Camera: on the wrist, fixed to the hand. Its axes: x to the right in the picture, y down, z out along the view.
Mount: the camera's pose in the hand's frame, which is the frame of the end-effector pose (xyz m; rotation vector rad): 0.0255 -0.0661 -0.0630 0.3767 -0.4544 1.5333
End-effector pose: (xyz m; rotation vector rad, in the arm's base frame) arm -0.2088 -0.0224 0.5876 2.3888 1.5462 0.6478
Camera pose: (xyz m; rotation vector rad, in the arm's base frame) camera -0.2833 0.0253 0.6217 -2.8806 0.5386 0.0788
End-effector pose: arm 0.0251 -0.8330 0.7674 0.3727 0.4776 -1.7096
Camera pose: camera -0.0456 -0.8124 0.7076 0.4183 -0.4461 -0.3104
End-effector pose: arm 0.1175 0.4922 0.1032 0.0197 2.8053 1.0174
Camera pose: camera 0.0855 0.4030 0.1050 2.2691 2.1071 0.3952
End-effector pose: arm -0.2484 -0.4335 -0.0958 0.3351 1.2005 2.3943
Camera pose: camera -0.2778 -0.4303 -0.1859 -1.5133 -0.8031 -1.6437
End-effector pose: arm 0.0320 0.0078 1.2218 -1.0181 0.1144 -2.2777
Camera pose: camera -0.0586 0.0349 1.2154 -0.7413 0.1761 -0.6292
